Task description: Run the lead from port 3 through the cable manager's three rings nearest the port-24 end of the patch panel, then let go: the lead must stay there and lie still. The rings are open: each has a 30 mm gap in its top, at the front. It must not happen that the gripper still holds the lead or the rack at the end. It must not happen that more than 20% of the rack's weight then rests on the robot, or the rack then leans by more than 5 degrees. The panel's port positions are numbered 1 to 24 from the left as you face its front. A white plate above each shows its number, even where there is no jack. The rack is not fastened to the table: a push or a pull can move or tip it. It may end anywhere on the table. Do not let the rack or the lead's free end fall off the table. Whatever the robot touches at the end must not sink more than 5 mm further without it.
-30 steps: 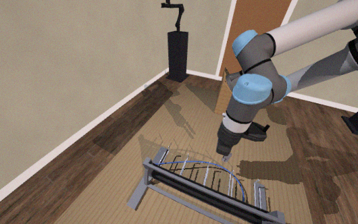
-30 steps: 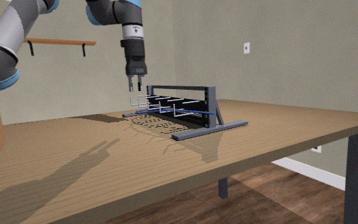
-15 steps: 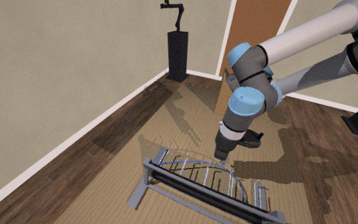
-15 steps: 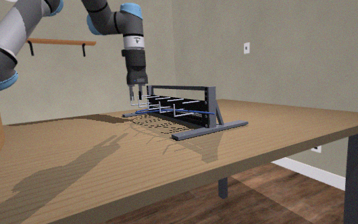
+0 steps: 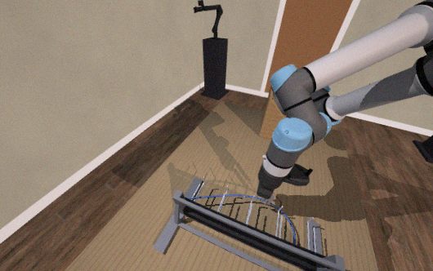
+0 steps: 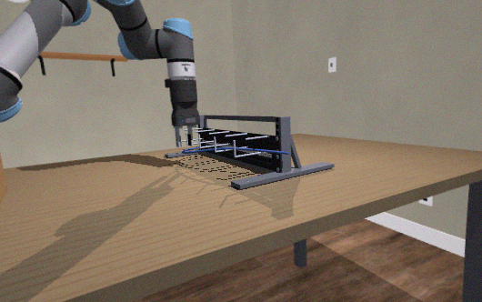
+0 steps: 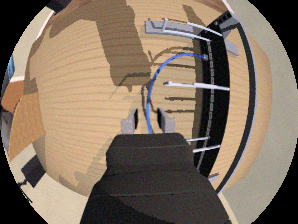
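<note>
Right now my hand is 150 mm short of the grey rack, 30 mm to the left of it and 10 mm above it.
</note>
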